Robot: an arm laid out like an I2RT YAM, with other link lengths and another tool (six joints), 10 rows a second.
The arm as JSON. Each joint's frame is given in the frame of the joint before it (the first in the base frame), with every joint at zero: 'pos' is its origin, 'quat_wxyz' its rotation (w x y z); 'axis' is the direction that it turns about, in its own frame. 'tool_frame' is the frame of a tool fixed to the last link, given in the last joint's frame.
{
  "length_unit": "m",
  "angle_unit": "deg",
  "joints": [
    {
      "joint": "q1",
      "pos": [
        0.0,
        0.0,
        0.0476
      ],
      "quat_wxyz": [
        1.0,
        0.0,
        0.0,
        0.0
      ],
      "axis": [
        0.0,
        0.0,
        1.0
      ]
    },
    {
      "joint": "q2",
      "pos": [
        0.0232,
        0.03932,
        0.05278
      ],
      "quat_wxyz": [
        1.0,
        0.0,
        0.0,
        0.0
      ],
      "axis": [
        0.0,
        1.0,
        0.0
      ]
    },
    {
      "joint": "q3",
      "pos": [
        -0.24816,
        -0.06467,
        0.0
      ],
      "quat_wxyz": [
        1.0,
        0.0,
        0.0,
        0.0
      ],
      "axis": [
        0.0,
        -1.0,
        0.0
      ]
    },
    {
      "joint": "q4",
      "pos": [
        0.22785,
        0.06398,
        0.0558
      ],
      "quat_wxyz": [
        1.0,
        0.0,
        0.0,
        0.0
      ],
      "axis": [
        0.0,
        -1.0,
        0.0
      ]
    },
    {
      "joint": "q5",
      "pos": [
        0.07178,
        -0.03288,
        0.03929
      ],
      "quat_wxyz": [
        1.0,
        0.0,
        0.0,
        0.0
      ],
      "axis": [
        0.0,
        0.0,
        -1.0
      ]
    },
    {
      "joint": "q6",
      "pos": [
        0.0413,
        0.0,
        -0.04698
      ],
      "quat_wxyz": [
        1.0,
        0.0,
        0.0,
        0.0
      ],
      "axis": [
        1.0,
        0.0,
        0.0
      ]
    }
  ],
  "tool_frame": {
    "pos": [
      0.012,
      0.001,
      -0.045
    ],
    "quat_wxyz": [
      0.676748,
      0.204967,
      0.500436,
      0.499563
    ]
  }
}
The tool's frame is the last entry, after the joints.
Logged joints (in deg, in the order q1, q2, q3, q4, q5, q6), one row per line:
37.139, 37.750, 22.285, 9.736, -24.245, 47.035
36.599, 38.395, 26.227, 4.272, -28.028, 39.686
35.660, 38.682, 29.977, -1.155, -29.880, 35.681
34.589, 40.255, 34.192, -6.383, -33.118, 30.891
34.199, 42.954, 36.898, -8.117, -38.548, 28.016
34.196, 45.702, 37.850, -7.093, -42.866, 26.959
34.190, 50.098, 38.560, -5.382, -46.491, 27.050
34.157, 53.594, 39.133, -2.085, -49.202, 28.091
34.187, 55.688, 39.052, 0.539, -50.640, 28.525
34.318, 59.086, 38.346, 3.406, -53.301, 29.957
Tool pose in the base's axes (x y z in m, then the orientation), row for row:
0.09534, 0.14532, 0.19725, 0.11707, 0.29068, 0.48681, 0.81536
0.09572, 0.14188, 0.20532, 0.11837, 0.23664, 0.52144, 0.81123
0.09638, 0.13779, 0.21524, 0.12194, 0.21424, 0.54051, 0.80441
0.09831, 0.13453, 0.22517, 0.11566, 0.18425, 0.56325, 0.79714
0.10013, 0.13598, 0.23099, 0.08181, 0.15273, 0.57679, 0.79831
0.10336, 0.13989, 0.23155, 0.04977, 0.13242, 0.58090, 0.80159
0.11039, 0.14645, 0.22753, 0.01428, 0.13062, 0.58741, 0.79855
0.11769, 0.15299, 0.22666, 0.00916, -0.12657, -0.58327, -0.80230
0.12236, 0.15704, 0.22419, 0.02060, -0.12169, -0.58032, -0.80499
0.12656, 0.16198, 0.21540, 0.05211, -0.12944, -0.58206, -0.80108
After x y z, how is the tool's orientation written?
As a quaternion, w x y z.
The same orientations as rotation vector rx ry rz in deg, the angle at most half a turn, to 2 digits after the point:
48.75, 81.64, 136.74
39.66, 87.38, 135.95
35.83, 90.40, 134.53
30.92, 94.54, 133.79
26.15, 98.74, 136.66
23.11, 101.37, 139.89
23.30, 104.78, 142.45
-22.65, -104.38, -143.58
-21.62, -103.11, -143.03
-22.56, -101.43, -139.60

